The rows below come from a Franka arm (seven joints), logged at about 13 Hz.
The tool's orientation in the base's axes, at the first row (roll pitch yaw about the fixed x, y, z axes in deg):
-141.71 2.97 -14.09
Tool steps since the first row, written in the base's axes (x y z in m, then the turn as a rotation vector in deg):
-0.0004 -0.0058 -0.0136 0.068 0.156 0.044
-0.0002 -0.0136 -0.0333 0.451 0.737 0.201
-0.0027 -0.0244 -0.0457 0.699 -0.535 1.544
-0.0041 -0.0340 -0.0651 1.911 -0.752 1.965
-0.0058 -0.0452 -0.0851 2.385 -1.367 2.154
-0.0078 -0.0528 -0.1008 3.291 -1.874 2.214
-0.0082 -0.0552 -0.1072 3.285 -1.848 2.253
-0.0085 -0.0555 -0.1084 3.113 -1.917 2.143
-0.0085 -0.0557 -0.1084 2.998 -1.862 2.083
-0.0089 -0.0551 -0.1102 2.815 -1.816 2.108
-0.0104 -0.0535 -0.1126 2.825 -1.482 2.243
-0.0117 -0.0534 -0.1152 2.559 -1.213 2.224
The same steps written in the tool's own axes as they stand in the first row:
0.0017 0.0129 0.0071 0.026 -0.160 0.068
0.0048 0.0309 0.0178 0.247 -0.780 0.343
0.0057 0.0473 0.0206 0.727 -0.708 -1.459
0.0077 0.0668 0.0298 1.932 -1.074 -1.787
0.0098 0.0880 0.0384 2.531 -0.833 -2.258
0.0105 0.1039 0.0459 3.529 -0.689 -2.514
0.0110 0.1097 0.0494 3.514 -0.732 -2.529
0.0109 0.1108 0.0501 3.370 -0.573 -2.504
0.0109 0.1109 0.0500 3.249 -0.552 -2.436
0.0105 0.1117 0.0517 3.059 -0.562 -2.448
0.0088 0.1123 0.0544 2.980 -0.899 -2.349
0.0076 0.1141 0.0564 2.658 -1.031 -2.199

